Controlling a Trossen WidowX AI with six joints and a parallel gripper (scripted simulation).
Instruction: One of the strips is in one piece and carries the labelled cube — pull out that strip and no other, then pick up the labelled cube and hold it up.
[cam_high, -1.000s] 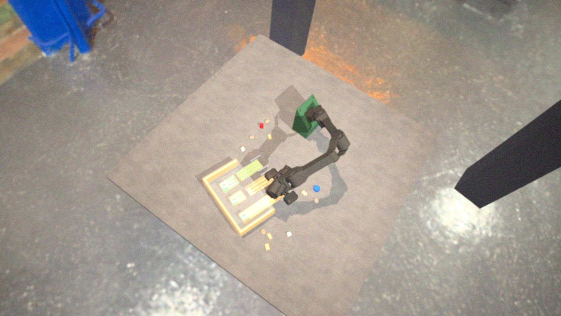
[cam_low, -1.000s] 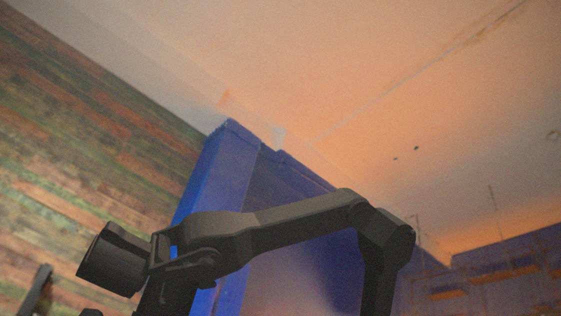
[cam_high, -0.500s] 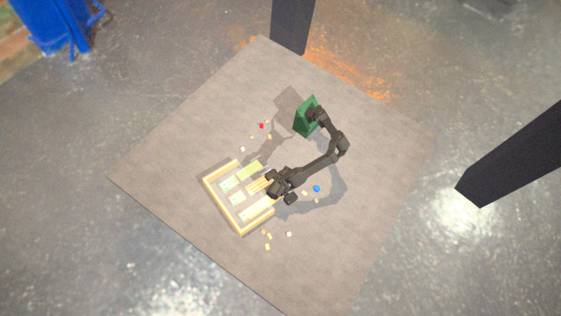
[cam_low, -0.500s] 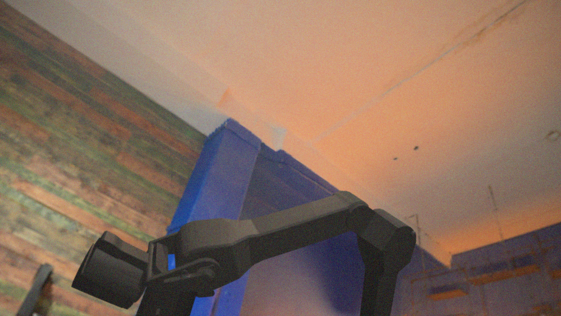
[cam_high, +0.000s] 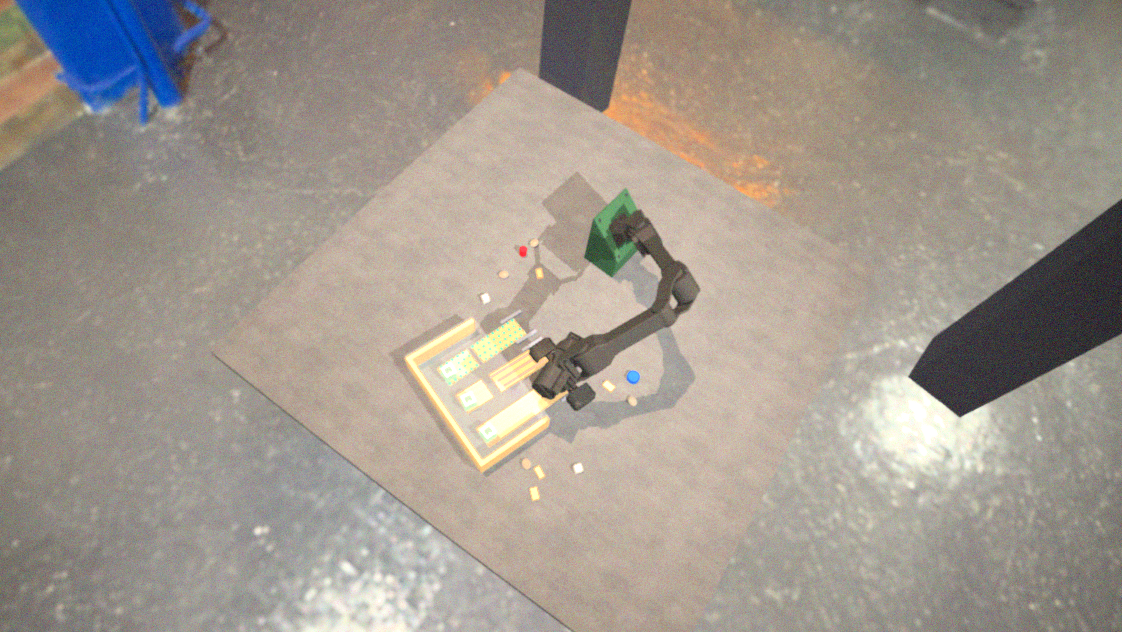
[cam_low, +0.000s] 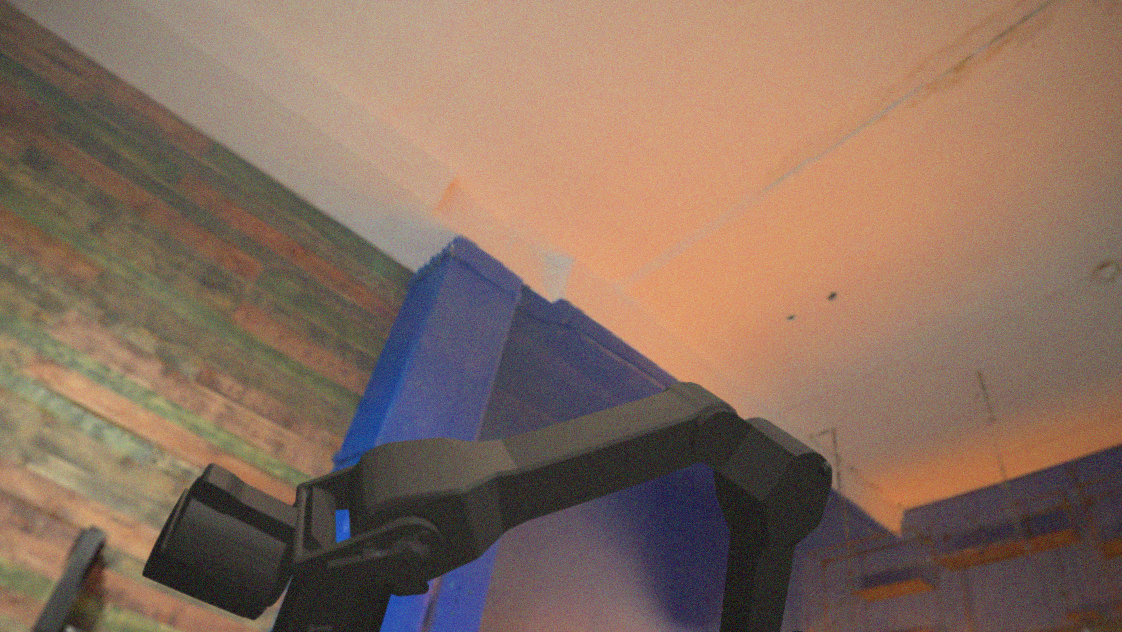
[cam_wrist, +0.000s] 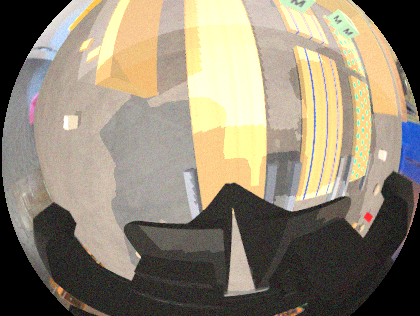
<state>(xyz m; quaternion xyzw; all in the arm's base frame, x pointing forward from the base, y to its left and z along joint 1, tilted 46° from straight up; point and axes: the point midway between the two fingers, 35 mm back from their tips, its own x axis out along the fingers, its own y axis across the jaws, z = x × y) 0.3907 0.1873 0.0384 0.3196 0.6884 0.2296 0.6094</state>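
The pale wooden strip lies 10 cm ahead of my gripper tip and 2 cm to the right of it.
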